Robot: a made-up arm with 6 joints.
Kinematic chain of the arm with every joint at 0, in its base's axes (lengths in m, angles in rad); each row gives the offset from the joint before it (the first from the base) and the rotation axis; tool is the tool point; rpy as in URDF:
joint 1: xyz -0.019 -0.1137 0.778 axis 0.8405 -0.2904 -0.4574
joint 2: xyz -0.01 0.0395 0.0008 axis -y
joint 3: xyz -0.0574 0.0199 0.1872 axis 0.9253 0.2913 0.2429
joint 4: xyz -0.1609 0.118 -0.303 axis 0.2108 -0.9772 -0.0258
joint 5: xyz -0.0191 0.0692 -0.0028 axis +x
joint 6: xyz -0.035 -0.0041 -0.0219 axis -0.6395 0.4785 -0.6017
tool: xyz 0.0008 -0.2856 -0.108 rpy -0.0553 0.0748 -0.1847
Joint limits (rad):
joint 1: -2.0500..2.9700
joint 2: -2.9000..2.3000
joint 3: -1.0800..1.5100
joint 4: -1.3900..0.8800
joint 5: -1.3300..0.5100
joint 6: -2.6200..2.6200
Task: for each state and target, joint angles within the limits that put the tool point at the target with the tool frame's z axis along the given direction. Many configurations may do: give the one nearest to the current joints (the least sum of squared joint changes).
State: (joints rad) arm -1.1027 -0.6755 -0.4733 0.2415 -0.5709 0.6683
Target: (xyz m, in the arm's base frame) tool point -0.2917 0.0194 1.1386 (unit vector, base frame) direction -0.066 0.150 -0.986
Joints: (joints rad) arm -1.3012 -0.9397 -0.9208 0.4514 -0.3740 1.2182
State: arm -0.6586 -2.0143 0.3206 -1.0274 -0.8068 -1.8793
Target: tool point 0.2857 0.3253 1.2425 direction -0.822 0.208 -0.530
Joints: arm 0.0458 -2.1911 0.7782 -1.3900 -1.2498 -2.5087
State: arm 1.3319 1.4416 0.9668 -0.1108 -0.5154 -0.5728
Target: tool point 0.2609 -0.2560 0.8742 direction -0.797 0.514 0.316
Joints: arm 1.9219 2.0939 0.6609 -0.9469 -0.6400 -0.6547
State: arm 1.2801 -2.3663 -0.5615 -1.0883 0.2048 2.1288
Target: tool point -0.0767 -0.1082 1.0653 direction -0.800 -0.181 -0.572
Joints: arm 1.6307 -2.9000 -0.5518 -1.3899 0.0533 2.3446
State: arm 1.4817 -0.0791 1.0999 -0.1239 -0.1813 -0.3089
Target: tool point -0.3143 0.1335 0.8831 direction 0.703 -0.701 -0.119
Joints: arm 1.4932 -0.6837 0.3653 -0.8931 -0.1855 -0.4597
